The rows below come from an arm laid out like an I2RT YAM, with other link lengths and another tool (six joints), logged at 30 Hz.
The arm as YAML. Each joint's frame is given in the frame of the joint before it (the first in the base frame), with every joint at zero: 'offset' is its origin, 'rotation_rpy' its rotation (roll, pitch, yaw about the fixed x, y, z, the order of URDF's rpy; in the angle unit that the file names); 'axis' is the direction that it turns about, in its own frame. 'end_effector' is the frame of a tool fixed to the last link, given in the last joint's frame.
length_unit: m
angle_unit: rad
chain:
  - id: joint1
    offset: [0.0, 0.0, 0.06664]
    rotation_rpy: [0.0, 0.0, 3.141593]
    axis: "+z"
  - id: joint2
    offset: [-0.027, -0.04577, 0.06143]
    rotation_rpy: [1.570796, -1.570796, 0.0]
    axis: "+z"
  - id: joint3
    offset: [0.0, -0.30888, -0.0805]
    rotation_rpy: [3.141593, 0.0, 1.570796]
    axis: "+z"
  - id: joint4
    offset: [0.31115, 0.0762, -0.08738]
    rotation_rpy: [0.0, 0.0, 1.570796]
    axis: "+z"
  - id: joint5
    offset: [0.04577, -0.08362, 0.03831]
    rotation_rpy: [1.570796, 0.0, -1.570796]
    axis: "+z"
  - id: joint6
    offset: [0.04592, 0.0, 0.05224]
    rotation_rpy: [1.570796, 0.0, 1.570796]
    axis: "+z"
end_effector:
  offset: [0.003, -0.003, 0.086]
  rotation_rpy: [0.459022, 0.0, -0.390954]
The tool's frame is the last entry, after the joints.
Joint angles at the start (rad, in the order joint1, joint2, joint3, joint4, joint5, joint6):
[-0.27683 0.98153 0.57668 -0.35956 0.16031 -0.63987]
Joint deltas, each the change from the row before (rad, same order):
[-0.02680 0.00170 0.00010 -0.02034 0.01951 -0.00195]
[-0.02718 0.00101 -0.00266 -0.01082 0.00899 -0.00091]
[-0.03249 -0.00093 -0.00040 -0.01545 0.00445 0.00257]
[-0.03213 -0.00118 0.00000 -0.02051 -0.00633 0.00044]
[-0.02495 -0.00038 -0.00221 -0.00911 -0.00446 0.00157]
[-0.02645 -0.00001 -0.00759 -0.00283 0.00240 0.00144]
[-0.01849 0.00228 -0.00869 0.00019 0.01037 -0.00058]
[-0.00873 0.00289 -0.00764 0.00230 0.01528 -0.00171]
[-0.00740 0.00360 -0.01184 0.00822 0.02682 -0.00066]
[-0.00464 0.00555 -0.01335 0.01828 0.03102 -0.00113]
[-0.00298 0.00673 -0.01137 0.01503 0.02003 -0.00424]
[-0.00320 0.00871 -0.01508 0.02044 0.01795 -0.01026]
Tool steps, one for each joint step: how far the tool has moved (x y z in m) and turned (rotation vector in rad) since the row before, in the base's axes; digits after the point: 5 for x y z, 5 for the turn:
[-0.00656 -0.00970 -0.00321 -0.00803 0.02564 -0.03939]
[-0.00554 -0.00855 -0.00297 -0.00211 0.01612 -0.03285]
[-0.00651 -0.00923 -0.00208 0.00352 0.01407 -0.03739]
[-0.00673 -0.00731 -0.00271 0.01172 0.01605 -0.02815]
[-0.00482 -0.00577 -0.00226 0.00822 0.00805 -0.02312]
[-0.00577 -0.00670 -0.00379 0.00347 0.00957 -0.02910]
[-0.00506 -0.00534 -0.00434 -0.00260 0.01341 -0.02481]
[-0.00356 -0.00339 -0.00361 -0.00751 0.01343 -0.01729]
[-0.00431 -0.00418 -0.00458 -0.01532 0.01623 -0.02401]
[-0.00317 -0.00439 -0.00424 -0.02141 0.01227 -0.02349]
[-0.00220 -0.00271 -0.00434 -0.01399 0.01221 -0.01251]
[-0.00218 -0.00245 -0.00582 -0.01475 0.01508 -0.00691]

